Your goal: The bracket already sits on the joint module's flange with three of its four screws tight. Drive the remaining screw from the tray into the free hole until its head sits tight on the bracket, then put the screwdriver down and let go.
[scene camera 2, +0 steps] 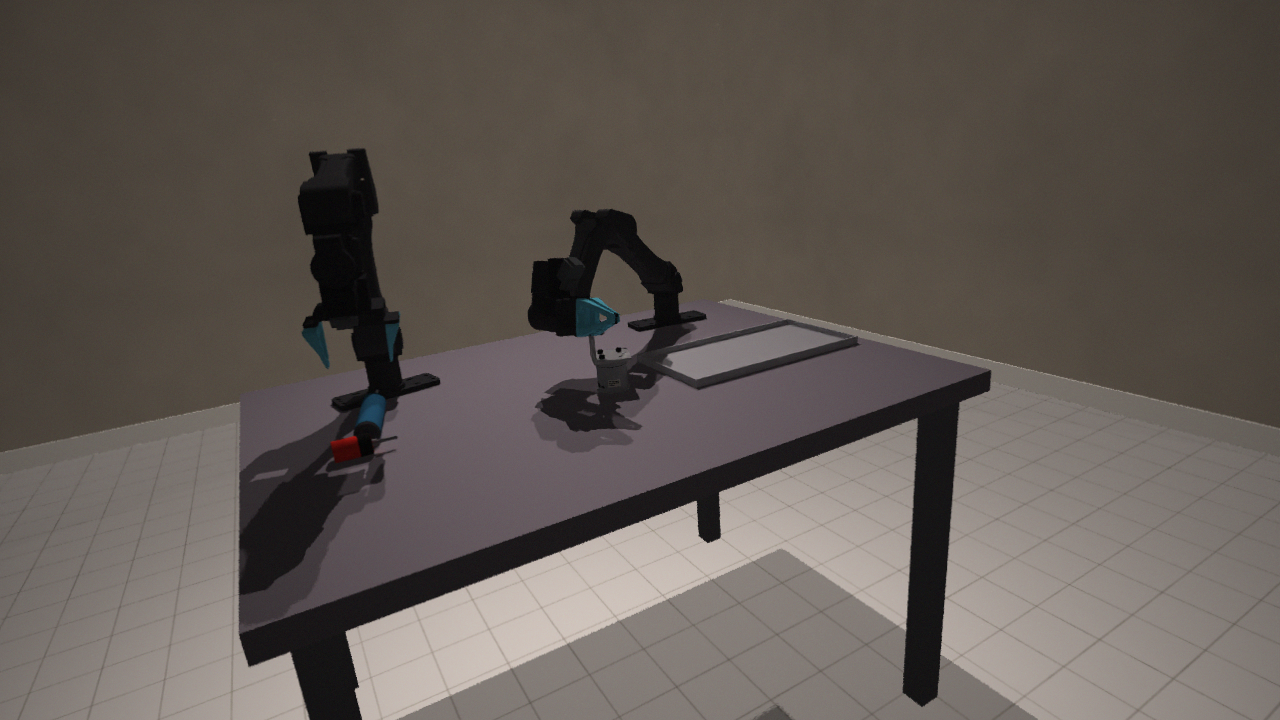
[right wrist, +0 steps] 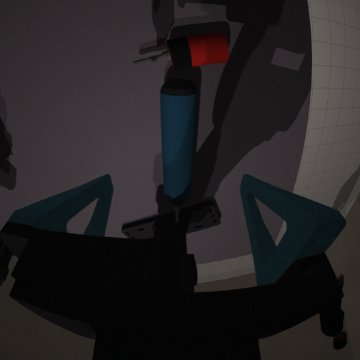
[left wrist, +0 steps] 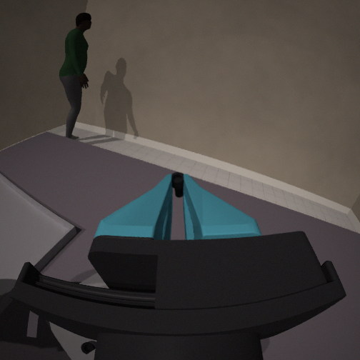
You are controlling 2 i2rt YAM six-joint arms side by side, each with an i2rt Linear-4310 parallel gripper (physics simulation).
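Places are measured from the left arm's base along level axes (x up, y right, z ahead), in centimetres.
Where they show: left gripper, between the fingertips: [scene camera 2: 617, 318]; right gripper, between the fingertips: [scene camera 2: 360, 364]; left arm's base, origin of its link: [scene camera 2: 667, 322]; right arm's base, origin of its link: [scene camera 2: 387, 393].
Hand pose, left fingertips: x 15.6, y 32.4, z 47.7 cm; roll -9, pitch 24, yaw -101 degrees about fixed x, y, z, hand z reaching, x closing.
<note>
Things, the pixels of their top centre, and the offset from my left fingertips.
- pale joint module, centre of its top: [scene camera 2: 610, 355] dx -9.2, dy -1.5, dz -9.0 cm
- blue-handled screwdriver, centre of its top: [scene camera 2: 370, 400] dx -11.5, dy +40.9, dz -18.1 cm
- black tool, centre of its top: [scene camera 2: 363, 434] dx -12.2, dy +42.8, dz -3.3 cm
My left gripper [scene camera 2: 615, 317] [left wrist: 177, 181] is shut on a small black screw [left wrist: 177, 186], held at its fingertips above the joint module. The pale joint module [scene camera 2: 613, 377] stands on the table with the bracket [scene camera 2: 592, 348] on top. Dark screw heads show there; which hole is free cannot be told. The blue-handled screwdriver [scene camera 2: 371, 414] [right wrist: 179, 135] lies on the table below my right gripper [scene camera 2: 358, 361] [right wrist: 176, 181], which is open and empty, its fingers apart above the handle. The grey tray [scene camera 2: 698, 384] [left wrist: 61, 241] lies right of the module.
A red and black tool [scene camera 2: 346, 448] [right wrist: 210, 50] with a thin shaft lies just beyond the screwdriver's butt end in the right wrist view. The right arm's base plate [right wrist: 206, 215] is near the screwdriver's shaft. A person [left wrist: 75, 65] in green stands beyond the table.
</note>
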